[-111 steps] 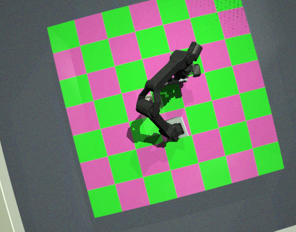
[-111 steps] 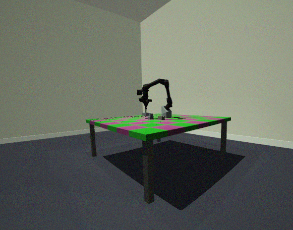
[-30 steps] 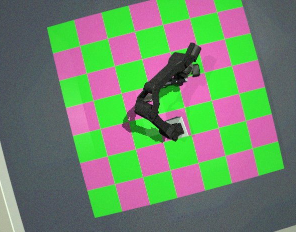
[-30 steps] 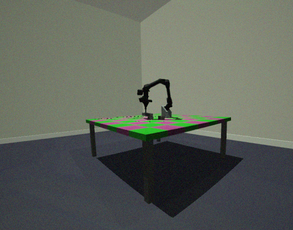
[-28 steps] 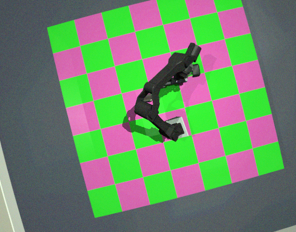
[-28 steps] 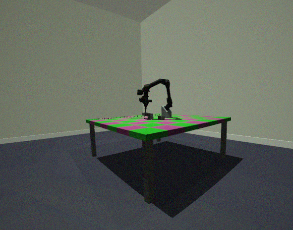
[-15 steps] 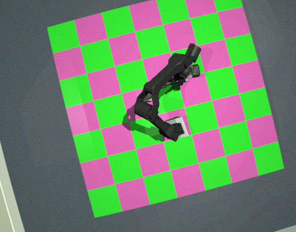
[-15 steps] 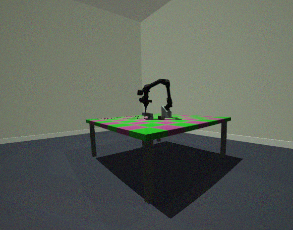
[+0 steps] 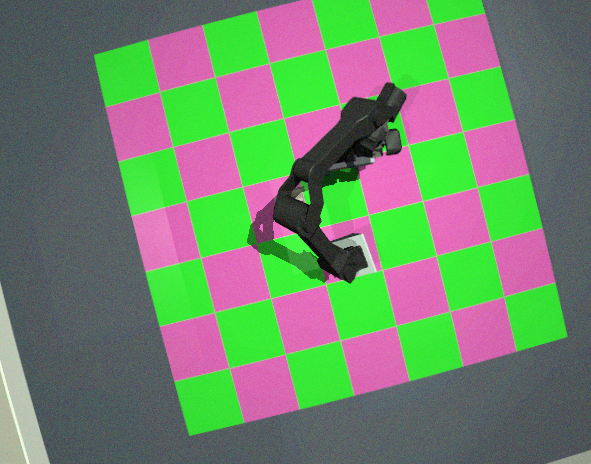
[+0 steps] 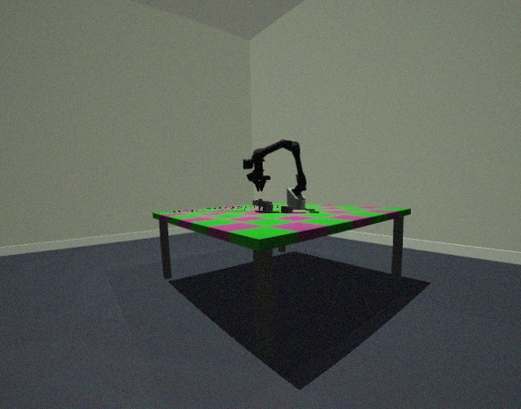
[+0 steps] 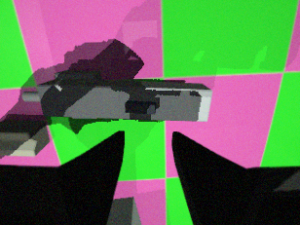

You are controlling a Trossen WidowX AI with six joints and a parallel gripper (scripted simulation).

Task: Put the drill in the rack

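The drill is 80 mm to the left of my gripper tip, 80 mm below it and 20 mm ahead of it. Also, from my gripper tip: small dark pin 80 mm below; then grey holder block 90 mm below, 30 mm to the left, 10 mm ahead; then rack 210 mm to the left, 120 mm below, 30 mm behind.
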